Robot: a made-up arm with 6 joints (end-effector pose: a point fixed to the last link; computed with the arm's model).
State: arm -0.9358 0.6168 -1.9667 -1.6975 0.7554 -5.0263
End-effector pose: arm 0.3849 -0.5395 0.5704 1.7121 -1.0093 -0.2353
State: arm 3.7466 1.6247 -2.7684 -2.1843 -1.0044 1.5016
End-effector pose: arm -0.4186 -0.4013 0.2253 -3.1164 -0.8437 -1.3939
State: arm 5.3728 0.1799 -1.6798 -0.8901 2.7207 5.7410
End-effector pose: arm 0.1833 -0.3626 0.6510 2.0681 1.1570 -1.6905
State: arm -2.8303 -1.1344 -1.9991 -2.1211 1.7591 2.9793
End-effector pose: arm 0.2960 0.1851 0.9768 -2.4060 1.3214 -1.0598
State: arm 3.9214 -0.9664 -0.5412 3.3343 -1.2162 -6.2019
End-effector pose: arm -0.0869 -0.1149 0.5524 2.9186 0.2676 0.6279
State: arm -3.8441 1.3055 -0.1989 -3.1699 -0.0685 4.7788
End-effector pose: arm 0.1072 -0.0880 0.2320 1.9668 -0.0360 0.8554
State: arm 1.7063 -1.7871 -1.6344 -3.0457 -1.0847 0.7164
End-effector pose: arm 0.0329 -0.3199 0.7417 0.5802 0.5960 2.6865
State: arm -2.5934 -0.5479 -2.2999 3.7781 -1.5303 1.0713
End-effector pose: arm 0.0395 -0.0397 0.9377 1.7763 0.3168 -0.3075
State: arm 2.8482 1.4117 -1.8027 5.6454 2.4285 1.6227
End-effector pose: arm -0.3422 0.1724 0.0932 1.0260 -0.2734 1.9057
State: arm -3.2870 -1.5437 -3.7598 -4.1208 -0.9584 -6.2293
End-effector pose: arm 0.5414 0.0154 0.2571 1.4808 -0.8606 2.2420
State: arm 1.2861 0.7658 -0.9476 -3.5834 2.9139 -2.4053
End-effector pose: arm 0.0815 0.4125 0.3092 0.0152 -0.0986 -0.6870
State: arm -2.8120 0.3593 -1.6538 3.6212 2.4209 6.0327
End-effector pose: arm -0.4968 -0.1158 0.7148 0.6165 -0.3436 2.8398
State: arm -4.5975 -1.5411 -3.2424 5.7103 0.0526 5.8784
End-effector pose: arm 0.0443 -0.6906 0.3024 -1.6032 0.5943 -3.0164
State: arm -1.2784 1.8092 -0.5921 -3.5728 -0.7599 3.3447
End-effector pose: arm -0.0811 0.1074 0.1987 -0.5614 1.1627 1.5732
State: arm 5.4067 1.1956 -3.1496 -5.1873 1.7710 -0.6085
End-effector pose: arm 0.4648 -0.4179 0.6494 -2.3308 -0.7795 -0.2681
